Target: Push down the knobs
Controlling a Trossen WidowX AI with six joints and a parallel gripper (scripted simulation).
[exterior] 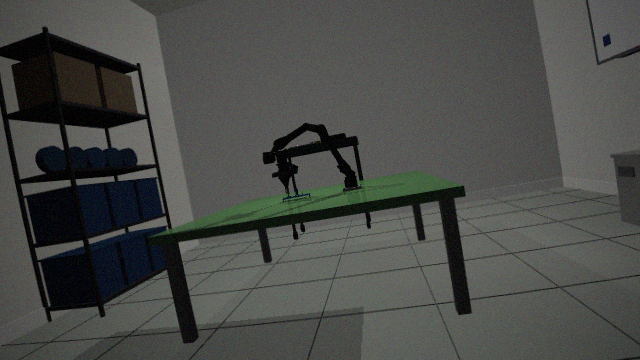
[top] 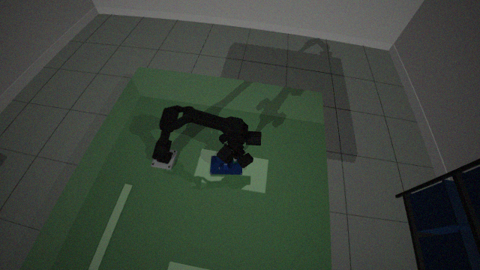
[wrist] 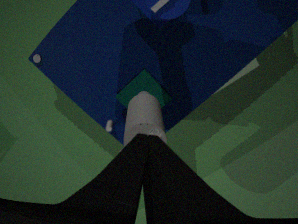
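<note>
My gripper tip is now 10 mm above the pale knob.
</note>
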